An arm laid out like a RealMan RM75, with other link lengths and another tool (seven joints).
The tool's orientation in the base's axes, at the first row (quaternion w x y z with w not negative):
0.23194 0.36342 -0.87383 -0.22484
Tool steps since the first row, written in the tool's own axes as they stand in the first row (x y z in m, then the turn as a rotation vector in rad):
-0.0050 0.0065 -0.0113 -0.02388 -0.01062 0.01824
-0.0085 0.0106 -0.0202 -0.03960 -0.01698 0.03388
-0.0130 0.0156 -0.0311 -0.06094 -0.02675 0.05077
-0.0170 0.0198 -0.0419 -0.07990 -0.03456 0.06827
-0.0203 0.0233 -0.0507 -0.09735 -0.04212 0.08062
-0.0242 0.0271 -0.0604 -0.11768 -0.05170 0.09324
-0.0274 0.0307 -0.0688 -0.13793 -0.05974 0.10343
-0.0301 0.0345 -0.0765 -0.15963 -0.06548 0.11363
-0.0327 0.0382 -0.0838 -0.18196 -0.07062 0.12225
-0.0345 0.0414 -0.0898 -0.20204 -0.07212 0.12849
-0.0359 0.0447 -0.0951 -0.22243 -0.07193 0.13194
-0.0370 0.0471 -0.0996 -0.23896 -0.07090 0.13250
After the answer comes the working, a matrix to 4 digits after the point.
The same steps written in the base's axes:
0.0061 0.0053 0.0114 0.01027 0.01501 -0.02617
0.0112 0.0085 0.0199 0.01462 0.02610 -0.04592
0.0176 0.0125 0.0302 0.02361 0.03947 -0.06994
0.0240 0.0157 0.0402 0.02971 0.05246 -0.09276
0.0292 0.0184 0.0483 0.03767 0.06334 -0.11100
0.0352 0.0215 0.0572 0.04835 0.07512 -0.13128
0.0400 0.0243 0.0651 0.05954 0.08728 -0.14876
0.0441 0.0270 0.0726 0.07042 0.10197 -0.16530
0.0479 0.0296 0.0799 0.08227 0.11715 -0.18041
0.0508 0.0316 0.0860 0.09214 0.13244 -0.19105
0.0529 0.0336 0.0917 0.10288 0.14842 -0.19861
0.0549 0.0349 0.0963 0.11240 0.16142 -0.20247

The tool's axes in the first row as the columns of a matrix, in the base's axes (rounded; the answer above uses it unrounded):
-0.6283 -0.5308 -0.5688
-0.7394 0.6347 0.2244
0.2419 0.5615 -0.7913

